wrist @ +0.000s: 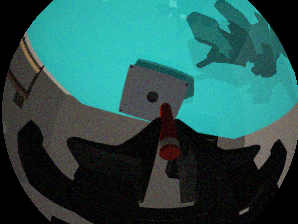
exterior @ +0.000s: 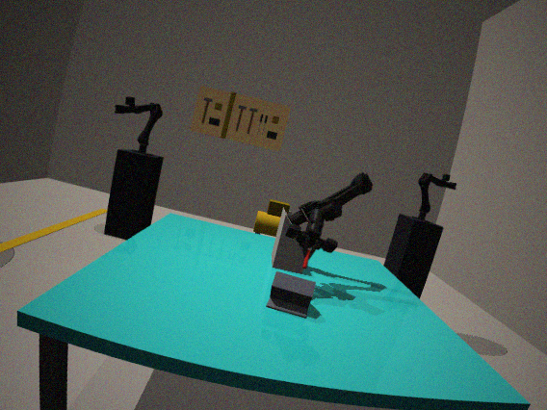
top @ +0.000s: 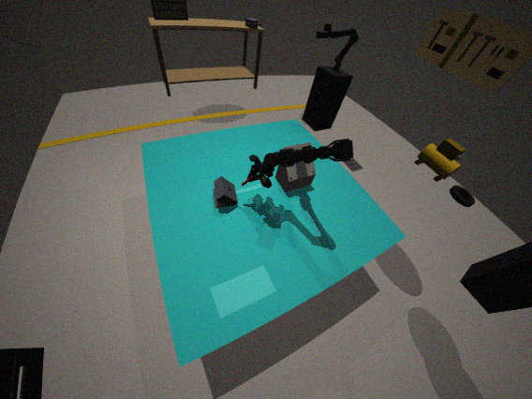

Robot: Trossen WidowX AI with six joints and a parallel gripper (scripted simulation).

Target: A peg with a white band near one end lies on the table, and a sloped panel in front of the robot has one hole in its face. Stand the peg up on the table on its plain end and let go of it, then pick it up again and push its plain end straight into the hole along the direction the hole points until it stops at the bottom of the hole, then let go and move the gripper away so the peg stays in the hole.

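Right now my gripper tip is 11 cm short of the sloped grey panel, 4 cm to the left of it and 9 cm above it. Also, from my gripper tip: red peg: 1 cm behind, 1 cm above.
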